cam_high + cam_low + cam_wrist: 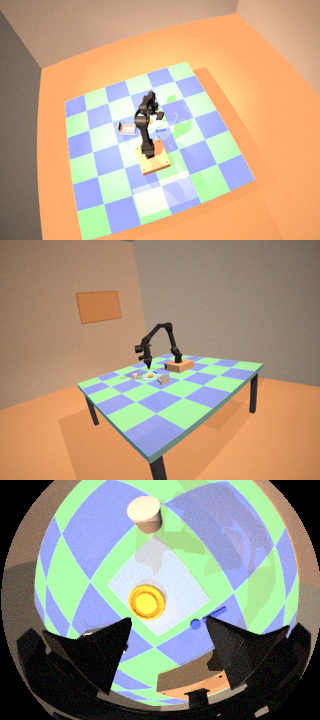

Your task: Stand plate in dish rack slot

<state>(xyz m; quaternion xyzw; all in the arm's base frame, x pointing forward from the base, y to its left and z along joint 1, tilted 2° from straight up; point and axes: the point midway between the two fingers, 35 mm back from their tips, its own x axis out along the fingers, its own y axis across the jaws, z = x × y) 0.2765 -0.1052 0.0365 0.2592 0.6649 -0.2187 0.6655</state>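
My gripper tip is 6 cm above the yellow plate, 3 cm to the right of it and 2 cm short of it. From my gripper tip the other things lie so: white cup 13 cm ahead, 6 cm to the right, 5 cm below; pale blue mat 8 cm below, 2 cm ahead, 1 cm to the left; blue pin-like thing 8 cm below, 8 cm behind, 3 cm to the right.
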